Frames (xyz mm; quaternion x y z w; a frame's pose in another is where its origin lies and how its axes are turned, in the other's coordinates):
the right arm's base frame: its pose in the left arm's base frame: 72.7 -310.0 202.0 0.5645 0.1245 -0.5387 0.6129
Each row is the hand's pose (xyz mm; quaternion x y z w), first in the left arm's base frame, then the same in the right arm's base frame.
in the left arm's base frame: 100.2 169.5 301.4 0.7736 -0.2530 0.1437 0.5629
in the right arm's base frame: -314.2 -26.9 -375.7 0.2748 0.2727 0.6304 0.6728
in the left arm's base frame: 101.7 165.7 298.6 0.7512 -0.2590 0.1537 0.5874
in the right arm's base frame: -309.5 -26.5 -374.1 0.2492 0.2596 0.6503 0.6690
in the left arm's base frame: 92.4 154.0 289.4 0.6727 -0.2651 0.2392 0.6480
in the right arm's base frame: -300.0 -36.5 -363.3 0.1595 0.2543 0.7291 0.6151
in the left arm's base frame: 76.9 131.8 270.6 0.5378 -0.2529 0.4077 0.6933
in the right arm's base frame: -280.2 -54.6 -344.1 0.0237 0.2785 0.8330 0.4774
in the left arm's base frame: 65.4 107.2 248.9 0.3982 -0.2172 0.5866 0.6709
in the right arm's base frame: -255.4 -70.5 -325.8 -0.0907 0.3290 0.8931 0.2929
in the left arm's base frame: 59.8 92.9 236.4 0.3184 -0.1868 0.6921 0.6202
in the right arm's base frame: -240.6 -78.9 -315.5 -0.1405 0.3705 0.9034 0.1638
